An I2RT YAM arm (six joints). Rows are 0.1 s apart.
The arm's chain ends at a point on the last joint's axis. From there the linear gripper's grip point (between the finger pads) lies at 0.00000 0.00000 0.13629 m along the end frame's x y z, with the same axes.
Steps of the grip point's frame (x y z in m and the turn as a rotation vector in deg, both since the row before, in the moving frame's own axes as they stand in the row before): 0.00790, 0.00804, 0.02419, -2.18, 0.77, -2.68; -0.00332, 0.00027, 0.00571, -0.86, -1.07, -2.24; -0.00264, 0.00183, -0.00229, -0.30, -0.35, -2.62; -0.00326, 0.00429, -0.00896, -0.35, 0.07, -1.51; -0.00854, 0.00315, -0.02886, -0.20, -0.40, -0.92; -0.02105, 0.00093, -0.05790, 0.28, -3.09, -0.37; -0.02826, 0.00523, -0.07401, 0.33, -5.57, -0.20
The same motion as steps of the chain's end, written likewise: 0.00595, 0.00290, 0.02430, -2.18, 0.77, -2.68; -0.00082, -0.00182, 0.00575, -0.86, -1.07, -2.24; -0.00182, 0.00110, -0.00229, -0.30, -0.35, -2.62; -0.00344, 0.00346, -0.00896, -0.35, 0.07, -1.51; -0.00759, 0.00267, -0.02886, -0.20, -0.40, -0.92; -0.01370, 0.00157, -0.05770, 0.28, -3.09, -0.37; -0.01503, 0.00599, -0.07336, 0.33, -5.57, -0.20
